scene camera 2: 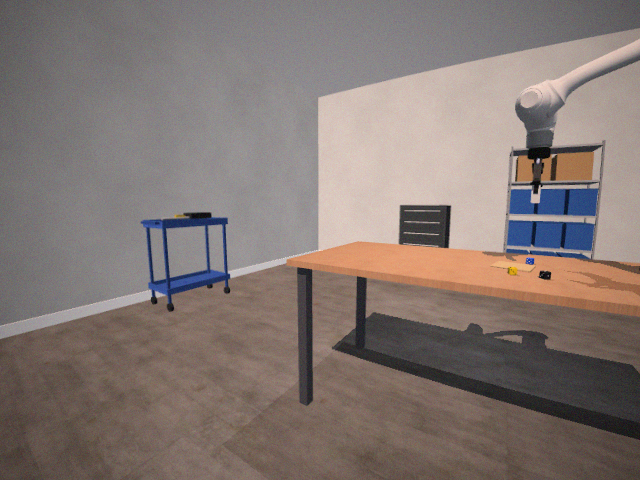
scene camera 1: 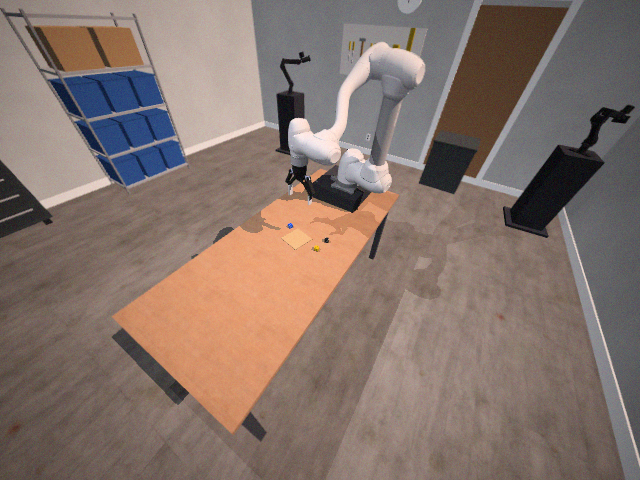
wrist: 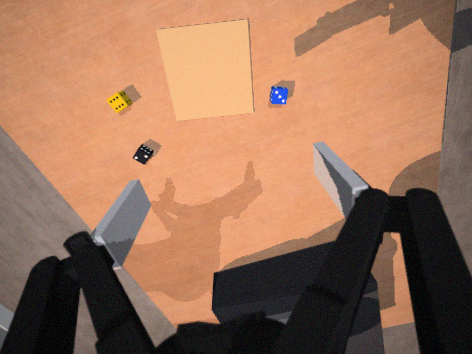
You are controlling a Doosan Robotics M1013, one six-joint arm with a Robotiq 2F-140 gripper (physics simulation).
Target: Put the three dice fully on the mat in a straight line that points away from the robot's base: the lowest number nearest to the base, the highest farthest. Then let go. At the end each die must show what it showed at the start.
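Seen in the pictures: gripper, fingertip midpoint: point(scene camera 2: 535, 202) point(scene camera 1: 300, 199) point(wrist: 227, 176); arm's base, link origin: point(scene camera 1: 346, 185).
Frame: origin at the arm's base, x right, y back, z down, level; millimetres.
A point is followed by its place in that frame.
A pale square mat point(scene camera 1: 296, 239) {x 73, y -603, z 109 mm} point(scene camera 2: 500, 265) {x 55, y -642, z 109 mm} point(wrist: 212, 70) {x 86, y -597, z 109 mm} lies on the table. Three dice lie off it. The blue die point(scene camera 1: 290, 225) {x 167, y -523, z 91 mm} point(scene camera 2: 529, 261) {x 161, y -522, z 100 mm} point(wrist: 279, 95) {x 172, y -519, z 88 mm} is beside the mat's right edge in the wrist view; its largest visible face shows three pips. The yellow die point(scene camera 1: 316, 248) {x -82, y -626, z 90 mm} point(scene camera 2: 512, 270) {x -91, y -619, z 96 mm} point(wrist: 119, 102) {x -73, y -616, z 88 mm} is on the opposite side, its largest visible face showing six. The black die point(scene camera 1: 326, 240) {x -102, y -532, z 93 mm} point(scene camera 2: 544, 275) {x -113, y -525, z 99 mm} point(wrist: 143, 154) {x -91, y -523, z 88 mm} lies nearer the base than the yellow one; its larger visible face seems to show two. My gripper point(scene camera 1: 300, 197) {x 84, y -534, z -149 mm} point(scene camera 2: 535, 195) {x 84, y -534, z -149 mm} point(wrist: 227, 176) {x 84, y -534, z -149 mm} is open and empty, high above the table, baseward of all three dice.
The robot's black base block point(scene camera 1: 338, 193) {x 5, y -129, z 5 mm} point(wrist: 270, 280) {x 14, y -139, z 48 mm} stands at the table's point(scene camera 1: 227, 310) {x 100, y -1177, z 113 mm} point(scene camera 2: 413, 263) {x -50, y -978, z 113 mm} far end in scene camera 1, close to the gripper. Arm shadows fall across the tabletop. A shelf rack, a blue cart point(scene camera 2: 188, 222) and drawers point(scene camera 2: 424, 225) stand away from the table.
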